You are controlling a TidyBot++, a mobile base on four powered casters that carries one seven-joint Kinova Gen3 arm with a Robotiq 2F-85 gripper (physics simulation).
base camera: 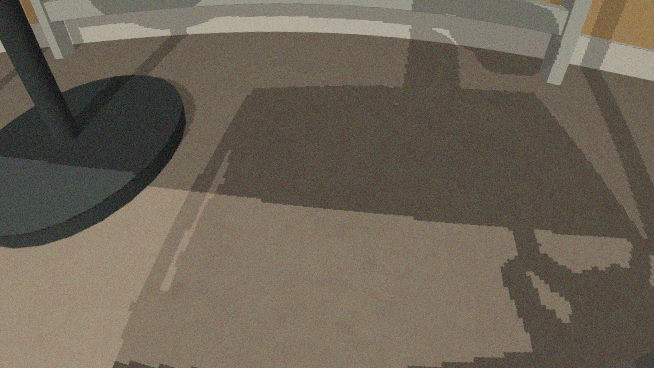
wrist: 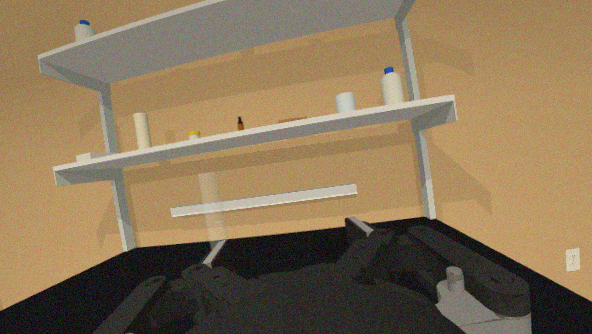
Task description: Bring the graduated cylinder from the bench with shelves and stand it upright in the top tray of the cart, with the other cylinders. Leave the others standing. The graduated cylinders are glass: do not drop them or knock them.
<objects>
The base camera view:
dark pedestal stool: 81,155
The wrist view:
my gripper: 290,241
clear graduated cylinder: 209,183
bench with shelves: 162,41
white ledge: 344,189
</objects>
